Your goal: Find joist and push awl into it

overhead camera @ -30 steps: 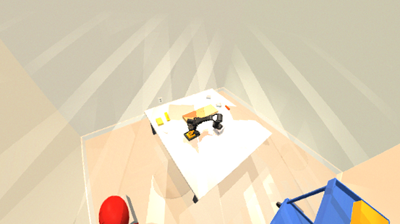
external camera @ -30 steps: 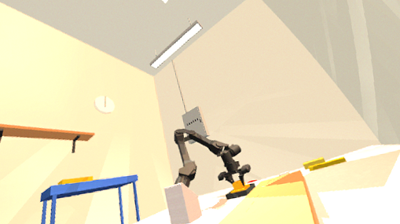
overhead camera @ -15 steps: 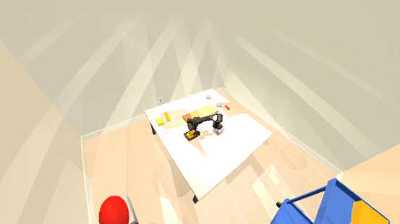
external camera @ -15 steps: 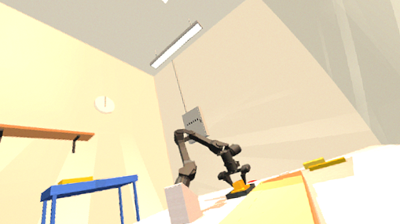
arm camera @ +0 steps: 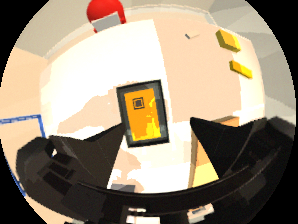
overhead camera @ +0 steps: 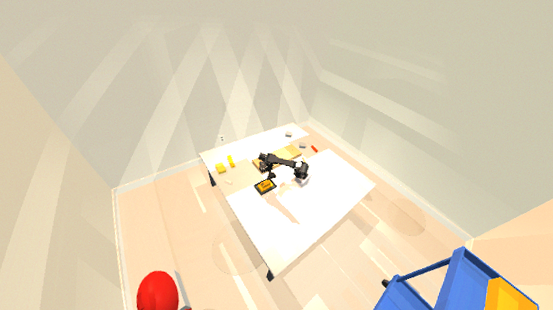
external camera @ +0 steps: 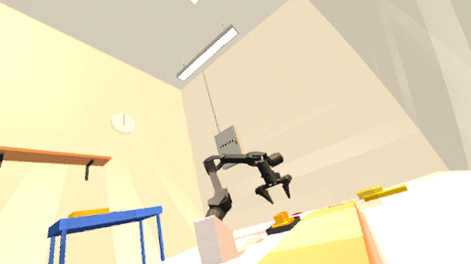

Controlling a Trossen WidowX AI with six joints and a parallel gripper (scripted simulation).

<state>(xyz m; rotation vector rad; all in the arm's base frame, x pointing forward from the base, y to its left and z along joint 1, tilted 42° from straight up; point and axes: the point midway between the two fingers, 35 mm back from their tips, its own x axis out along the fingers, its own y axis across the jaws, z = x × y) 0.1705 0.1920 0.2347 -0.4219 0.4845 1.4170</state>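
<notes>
My gripper tip is now 1 cm past the awl, 53 cm to the left of it and 11 cm above it. The rest, counted from my gripper tip: dark tray 3 cm behind, 10 cm below; then orange stud finder 3 cm behind, 2 cm to the left, 6 cm below.
</notes>
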